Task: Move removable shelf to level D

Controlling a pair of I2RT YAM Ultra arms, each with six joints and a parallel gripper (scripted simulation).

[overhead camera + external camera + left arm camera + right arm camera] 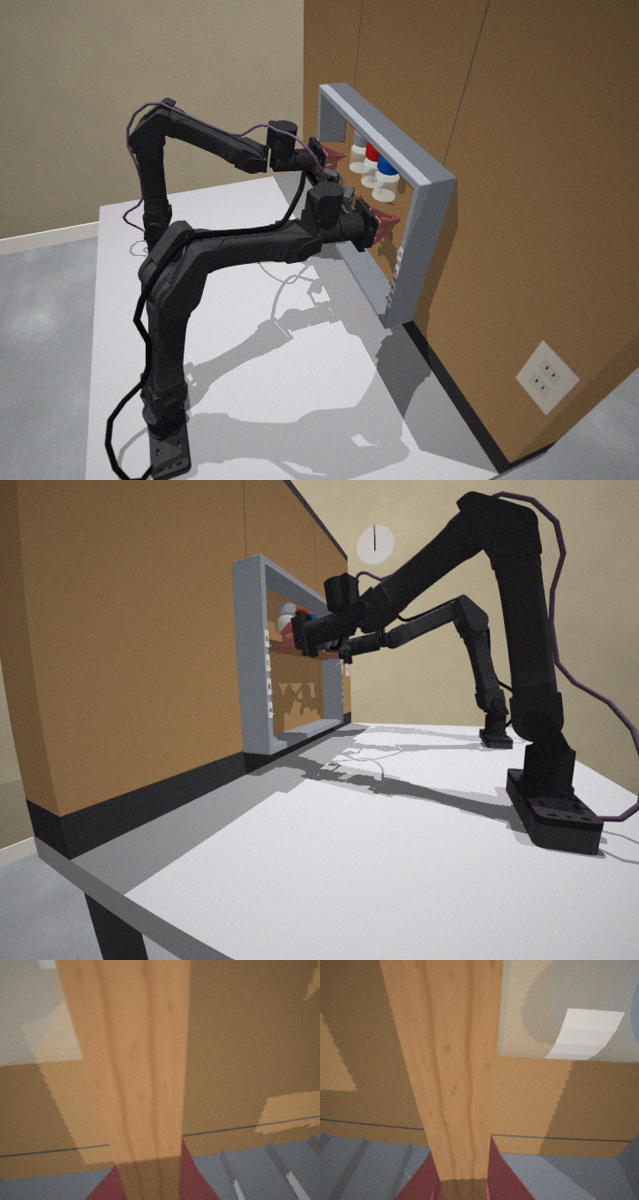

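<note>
The blue-capped bottle is 80 mm to the left of my right hand, 60 mm above it and 10 mm ahead of it. Also, from my right hand: wooden shelf: 150 mm to the left; then grey wall rack: 150 mm to the left, 40 mm below; then red-capped bottle: 140 mm to the left, 60 mm above, 10 mm ahead.
My left gripper is now 20 mm short of the grey-capped bottle, 80 mm to the left of it and 60 mm below it. Also, from my left hand: wooden shelf (10 mm ahead, 150 mm to the right); grey wall rack (10 mm ahead, 150 mm to the right, 40 mm below); red-capped bottle (20 mm ahead, 150 mm to the right, 60 mm above).
</note>
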